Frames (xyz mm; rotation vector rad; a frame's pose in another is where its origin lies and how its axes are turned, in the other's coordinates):
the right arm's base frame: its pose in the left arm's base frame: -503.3 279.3 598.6 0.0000 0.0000 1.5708
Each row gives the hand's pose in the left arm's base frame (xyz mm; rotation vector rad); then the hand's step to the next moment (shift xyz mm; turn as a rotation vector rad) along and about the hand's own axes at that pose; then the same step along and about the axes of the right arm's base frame.
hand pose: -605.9 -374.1 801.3 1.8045 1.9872 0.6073
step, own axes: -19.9 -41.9 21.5 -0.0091 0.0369 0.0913
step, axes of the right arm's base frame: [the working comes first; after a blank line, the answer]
step, axes of the left arm's base frame: -20.9 -21.9 -41.2 0.0819 -0.0009 -0.0554

-21.9 20.9 -41.2 -0.0009 -0.0819 -0.0554
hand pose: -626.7 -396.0 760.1 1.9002 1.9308 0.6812
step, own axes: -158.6 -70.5 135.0 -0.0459 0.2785 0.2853
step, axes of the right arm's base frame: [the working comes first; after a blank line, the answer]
step, axes of the left arm's base frame: 23.5 -144.1 -164.4 0.3919 -0.0223 -0.0835

-144.1 -23.5 -164.4 -0.0223 -0.3919 -0.0835
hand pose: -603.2 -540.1 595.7 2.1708 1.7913 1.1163
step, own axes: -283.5 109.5 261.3 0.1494 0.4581 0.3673
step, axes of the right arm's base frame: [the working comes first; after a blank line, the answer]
step, axes of the left arm's base frame: 234.4 -191.6 -262.6 0.5911 0.1269 0.0398

-191.6 -234.4 -262.6 0.1269 -0.5911 0.0398
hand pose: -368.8 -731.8 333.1 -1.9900 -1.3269 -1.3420
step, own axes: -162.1 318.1 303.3 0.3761 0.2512 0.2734
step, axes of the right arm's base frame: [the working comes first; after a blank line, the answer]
step, axes of the left arm's base frame: 410.3 -5.1 -226.0 0.3862 0.2651 0.2446

-5.1 -410.3 -226.0 0.2651 -0.3862 0.2446
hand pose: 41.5 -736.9 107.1 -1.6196 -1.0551 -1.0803
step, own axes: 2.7 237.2 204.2 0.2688 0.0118 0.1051
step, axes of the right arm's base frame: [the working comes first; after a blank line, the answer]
step, axes of the left arm's base frame: 264.3 139.7 -92.8 0.0999 0.1428 0.2304

139.7 -264.3 -92.8 0.1428 -0.0999 0.2304
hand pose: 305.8 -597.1 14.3 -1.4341 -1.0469 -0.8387
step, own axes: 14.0 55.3 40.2 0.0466 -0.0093 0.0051
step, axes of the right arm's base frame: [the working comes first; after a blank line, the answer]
step, axes of the left arm's base frame: 54.1 42.4 -12.2 0.0075 0.0117 0.0457

42.4 -54.1 -12.2 0.0117 -0.0075 0.0457
